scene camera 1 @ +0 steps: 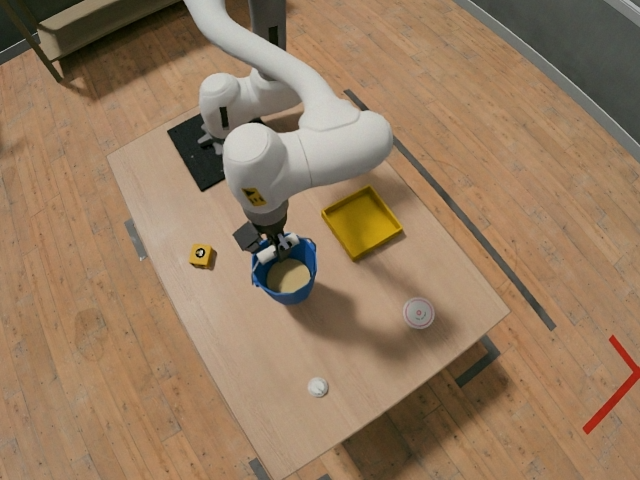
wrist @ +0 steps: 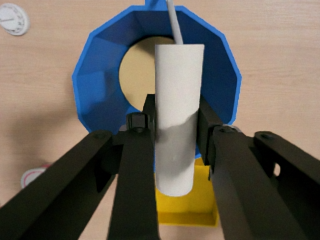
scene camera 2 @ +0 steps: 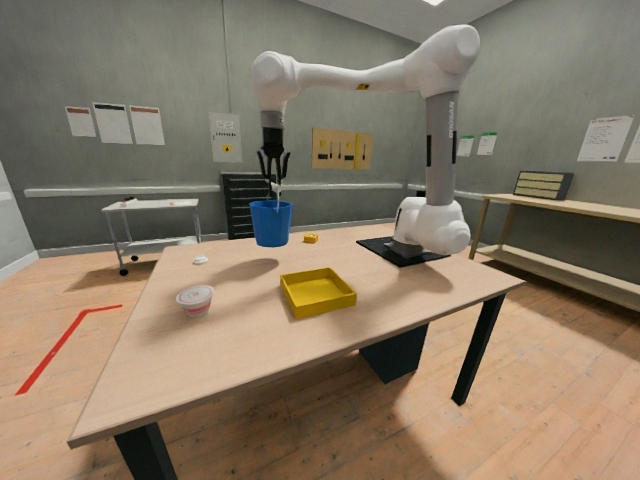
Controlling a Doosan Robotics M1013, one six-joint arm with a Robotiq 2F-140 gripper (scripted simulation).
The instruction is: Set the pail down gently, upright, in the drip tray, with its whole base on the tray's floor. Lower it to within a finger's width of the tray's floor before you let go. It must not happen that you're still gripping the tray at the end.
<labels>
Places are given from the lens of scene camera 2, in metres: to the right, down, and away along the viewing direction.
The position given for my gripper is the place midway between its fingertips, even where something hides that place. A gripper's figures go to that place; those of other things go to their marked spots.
my gripper (scene camera 2: 274, 195): -0.19, -0.18, 0.91
yellow drip tray (scene camera 2: 312, 292): -0.03, 0.18, 0.76
blue pail (scene camera 2: 271, 229): -0.19, -0.04, 0.87
The marked spots on the yellow drip tray and the blue pail are 0.30 m apart.
</labels>
